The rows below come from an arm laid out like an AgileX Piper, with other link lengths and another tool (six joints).
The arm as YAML. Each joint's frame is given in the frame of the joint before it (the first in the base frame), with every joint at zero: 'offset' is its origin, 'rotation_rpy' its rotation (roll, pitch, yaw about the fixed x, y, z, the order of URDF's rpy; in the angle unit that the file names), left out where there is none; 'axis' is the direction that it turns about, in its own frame. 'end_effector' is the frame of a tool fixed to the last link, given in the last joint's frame.
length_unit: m
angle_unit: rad
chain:
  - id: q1
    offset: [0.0, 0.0, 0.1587]
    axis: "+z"
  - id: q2
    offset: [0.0, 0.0, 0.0]
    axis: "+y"
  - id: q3
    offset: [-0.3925, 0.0, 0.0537]
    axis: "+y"
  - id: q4
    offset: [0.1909, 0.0, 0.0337]
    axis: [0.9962, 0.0, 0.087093]
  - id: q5
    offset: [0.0, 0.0, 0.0]
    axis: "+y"
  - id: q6
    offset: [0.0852, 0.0, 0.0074]
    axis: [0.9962, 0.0, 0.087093]
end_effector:
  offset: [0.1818, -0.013, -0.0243]
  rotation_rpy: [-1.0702, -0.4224, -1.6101]
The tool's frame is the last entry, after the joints.
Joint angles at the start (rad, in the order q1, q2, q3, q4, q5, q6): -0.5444 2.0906 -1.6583 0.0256 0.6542 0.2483
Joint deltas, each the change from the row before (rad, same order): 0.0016 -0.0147 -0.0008 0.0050 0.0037 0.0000; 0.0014 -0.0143 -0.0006 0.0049 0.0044 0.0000; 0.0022 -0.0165 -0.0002 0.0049 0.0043 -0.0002; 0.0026 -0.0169 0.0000 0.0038 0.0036 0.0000
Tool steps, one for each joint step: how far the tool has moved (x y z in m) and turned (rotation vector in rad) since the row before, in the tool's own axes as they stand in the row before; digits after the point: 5 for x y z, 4 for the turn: -0.00142 -0.00607 -0.00504 0.0123 -0.0010 0.0030; -0.00140 -0.00562 -0.00504 0.0110 -0.0011 0.0031; -0.00181 -0.00644 -0.00574 0.0130 -0.0018 0.0023; -0.00183 -0.00665 -0.00580 0.0137 -0.0017 0.0012
